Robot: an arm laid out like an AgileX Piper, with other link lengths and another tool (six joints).
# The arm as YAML. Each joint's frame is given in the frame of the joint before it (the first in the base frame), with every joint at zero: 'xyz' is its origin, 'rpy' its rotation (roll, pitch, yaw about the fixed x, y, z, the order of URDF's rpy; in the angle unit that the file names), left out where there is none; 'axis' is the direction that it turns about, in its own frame. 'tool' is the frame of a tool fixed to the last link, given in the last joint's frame.
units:
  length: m
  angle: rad
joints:
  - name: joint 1
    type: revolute
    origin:
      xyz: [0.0, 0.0, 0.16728]
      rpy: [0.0, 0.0, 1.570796]
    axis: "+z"
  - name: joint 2
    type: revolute
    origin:
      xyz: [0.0, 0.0, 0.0]
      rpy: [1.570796, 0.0, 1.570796]
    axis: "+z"
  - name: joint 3
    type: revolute
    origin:
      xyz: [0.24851, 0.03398, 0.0]
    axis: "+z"
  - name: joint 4
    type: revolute
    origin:
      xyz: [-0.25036, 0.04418, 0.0]
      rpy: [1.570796, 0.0, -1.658]
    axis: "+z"
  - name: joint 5
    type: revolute
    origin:
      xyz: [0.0, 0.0, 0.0]
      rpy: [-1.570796, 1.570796, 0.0]
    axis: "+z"
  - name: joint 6
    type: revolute
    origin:
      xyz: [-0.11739, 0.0, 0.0]
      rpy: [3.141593, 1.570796, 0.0]
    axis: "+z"
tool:
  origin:
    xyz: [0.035, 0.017, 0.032]
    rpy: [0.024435, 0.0, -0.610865]
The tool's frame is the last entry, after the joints.
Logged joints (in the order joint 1, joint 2, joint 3, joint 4, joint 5, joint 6), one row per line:
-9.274, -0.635, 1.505, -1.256, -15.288, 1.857
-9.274, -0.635, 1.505, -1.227, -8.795, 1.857
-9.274, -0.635, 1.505, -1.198, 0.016, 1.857
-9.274, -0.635, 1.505, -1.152, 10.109, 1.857
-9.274, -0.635, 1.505, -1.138, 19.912, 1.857
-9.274, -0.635, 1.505, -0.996, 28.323, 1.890
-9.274, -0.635, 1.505, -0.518, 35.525, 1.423
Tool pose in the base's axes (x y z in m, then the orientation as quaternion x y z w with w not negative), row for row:
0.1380, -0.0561, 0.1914, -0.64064, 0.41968, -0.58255, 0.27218
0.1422, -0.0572, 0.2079, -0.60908, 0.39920, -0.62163, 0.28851
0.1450, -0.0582, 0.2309, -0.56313, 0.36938, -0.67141, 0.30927
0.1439, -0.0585, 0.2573, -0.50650, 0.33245, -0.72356, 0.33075
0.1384, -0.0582, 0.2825, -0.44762, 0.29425, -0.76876, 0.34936
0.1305, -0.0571, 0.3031, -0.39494, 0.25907, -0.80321, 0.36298
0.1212, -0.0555, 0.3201, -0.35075, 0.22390, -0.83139, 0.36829
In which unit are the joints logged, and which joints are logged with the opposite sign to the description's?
The joints are logged in degrees. Opposite sign: joint 4, joint 5.
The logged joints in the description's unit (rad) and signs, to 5 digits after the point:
-0.16186, -0.01108, 0.02627, 0.02192, 0.26683, 0.03241
-0.16186, -0.01108, 0.02627, 0.02142, 0.15350, 0.03241
-0.16186, -0.01108, 0.02627, 0.02091, -0.00028, 0.03241
-0.16186, -0.01108, 0.02627, 0.02011, -0.17644, 0.03241
-0.16186, -0.01108, 0.02627, 0.01986, -0.34753, 0.03241
-0.16186, -0.01108, 0.02627, 0.01738, -0.49433, 0.03299
-0.16186, -0.01108, 0.02627, 0.00904, -0.62003, 0.02484

